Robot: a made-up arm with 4 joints.
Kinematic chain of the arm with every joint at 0, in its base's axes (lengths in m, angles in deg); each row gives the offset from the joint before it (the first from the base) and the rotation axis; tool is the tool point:
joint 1: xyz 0 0 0.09 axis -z
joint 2: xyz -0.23 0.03 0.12 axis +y
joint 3: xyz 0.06 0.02 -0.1 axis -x
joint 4: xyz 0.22 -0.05 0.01 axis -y
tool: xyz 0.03 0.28 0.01
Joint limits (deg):
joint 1: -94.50..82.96
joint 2: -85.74..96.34
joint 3: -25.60..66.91
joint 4: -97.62..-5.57
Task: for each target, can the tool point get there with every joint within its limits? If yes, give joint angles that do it. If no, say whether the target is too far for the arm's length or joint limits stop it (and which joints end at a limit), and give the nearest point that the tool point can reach.
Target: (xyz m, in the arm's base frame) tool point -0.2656 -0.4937 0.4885
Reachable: no: joint limits stop it (at a limit: joint 1, joint 2, joint 3, joint 4) | nearest point -0.2319 -0.2406 0.5211 | short by 0.257 m
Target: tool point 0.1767 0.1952 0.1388
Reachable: yes | joints -3.13 -32.89 56.63 -17.54
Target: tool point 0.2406 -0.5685 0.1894
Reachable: no: joint limits stop it (at a limit: joint 1, joint 3) | nearest point 0.1657 -0.1905 0.1990 | short by 0.386 m
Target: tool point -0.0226 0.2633 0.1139
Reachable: yes | joints -46.54 -28.32 53.47 -12.66
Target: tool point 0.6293 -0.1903 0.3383
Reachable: no: joint limits stop it (at a limit: joint 1) | nearest point 0.2857 -0.0700 0.2965 | short by 0.366 m
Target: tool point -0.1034 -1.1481 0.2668
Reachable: no: too far | nearest point -0.0750 -0.5871 -0.0389 | short by 0.639 m
